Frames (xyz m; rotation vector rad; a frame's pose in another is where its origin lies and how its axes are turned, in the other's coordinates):
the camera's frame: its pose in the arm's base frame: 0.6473 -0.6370 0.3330 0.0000 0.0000 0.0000
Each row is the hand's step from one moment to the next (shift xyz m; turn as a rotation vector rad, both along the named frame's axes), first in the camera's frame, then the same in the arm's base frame.
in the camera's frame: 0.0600 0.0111 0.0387 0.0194 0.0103 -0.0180
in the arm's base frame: 0.0600 0.0111 0.0387 0.0194 0.0103 -0.0180
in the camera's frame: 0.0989 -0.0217 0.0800 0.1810 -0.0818 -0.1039
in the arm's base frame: 0.0989 -0.0217 0.0800 0.1810 -0.0818 -0.1039
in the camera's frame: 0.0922 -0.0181 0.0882 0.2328 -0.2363 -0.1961
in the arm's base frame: 0.0922 -0.0181 0.0882 0.2328 -0.2363 -0.1961
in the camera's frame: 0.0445 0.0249 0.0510 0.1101 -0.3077 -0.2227
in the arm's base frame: 0.0445 0.0249 0.0510 0.1101 -0.3077 -0.2227
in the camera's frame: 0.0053 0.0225 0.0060 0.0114 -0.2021 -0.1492
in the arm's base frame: 0.0053 0.0225 0.0060 0.0114 -0.2021 -0.1492
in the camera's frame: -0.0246 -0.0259 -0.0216 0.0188 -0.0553 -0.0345
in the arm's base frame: -0.0246 -0.0259 -0.0216 0.0188 -0.0553 -0.0345
